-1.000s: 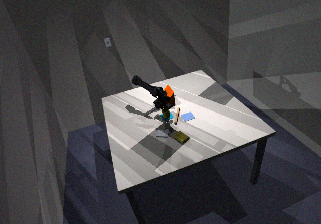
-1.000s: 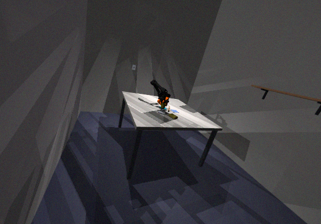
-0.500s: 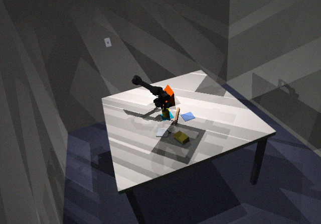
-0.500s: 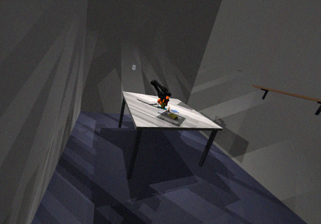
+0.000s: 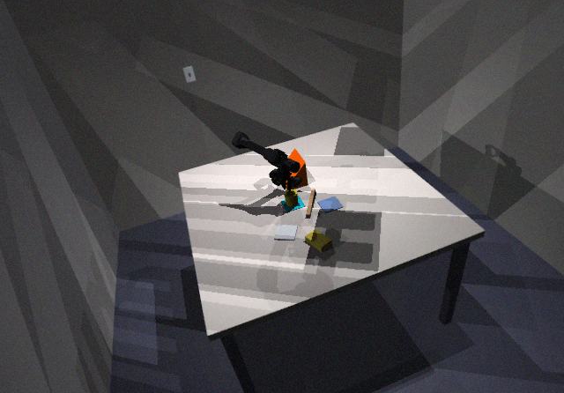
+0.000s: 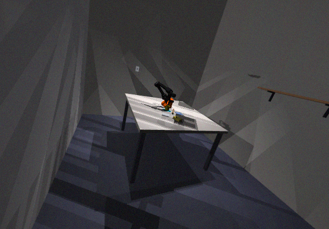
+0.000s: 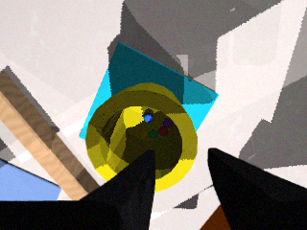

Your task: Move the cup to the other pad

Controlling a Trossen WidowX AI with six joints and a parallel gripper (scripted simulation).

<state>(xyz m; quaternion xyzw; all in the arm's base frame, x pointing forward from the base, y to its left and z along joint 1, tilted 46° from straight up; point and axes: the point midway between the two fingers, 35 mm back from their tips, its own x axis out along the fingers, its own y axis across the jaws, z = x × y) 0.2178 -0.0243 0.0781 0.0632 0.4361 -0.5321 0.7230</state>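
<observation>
The yellow cup lies 5 cm below my gripper tip, 2 cm ahead of it and 1 cm to the left of it. The rest, counted from my gripper tip: wooden stick 11 cm to the left, 8 cm below, 7 cm ahead; then cyan block 9 cm below, 2 cm to the left, 2 cm ahead; then blue pad 20 cm to the left, 11 cm ahead, 9 cm below.
</observation>
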